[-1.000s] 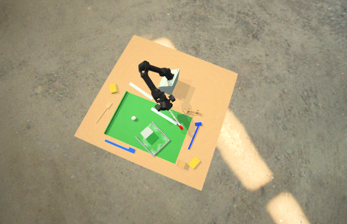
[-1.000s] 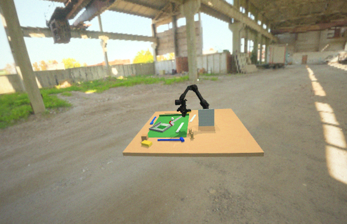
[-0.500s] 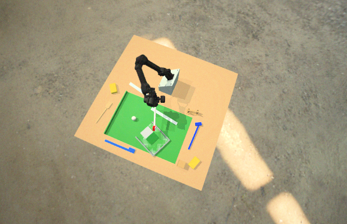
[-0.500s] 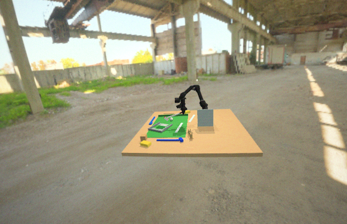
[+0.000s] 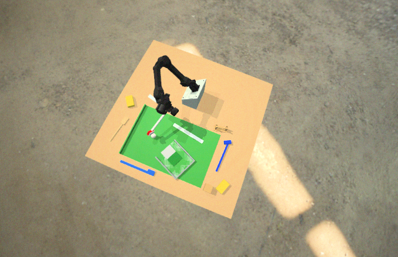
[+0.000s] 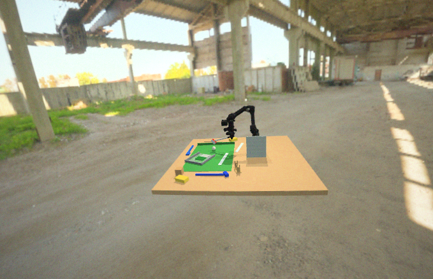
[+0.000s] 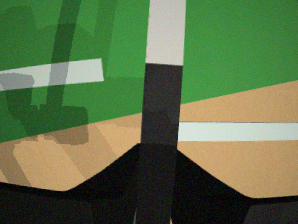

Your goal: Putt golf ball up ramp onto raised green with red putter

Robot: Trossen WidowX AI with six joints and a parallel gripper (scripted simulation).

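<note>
Now: gripper tip 11 cm short of the red putter, 4 cm to the left of it and 1 cm above it. From my gripper tip the other things lie so: white golf ball: 22 cm ahead, 12 cm below, 7 cm to the right; then wooden stand: 46 cm to the left, 11 cm below, 3 cm behind; then blue putter: 54 cm to the left, 19 cm ahead, 13 cm below.
</note>
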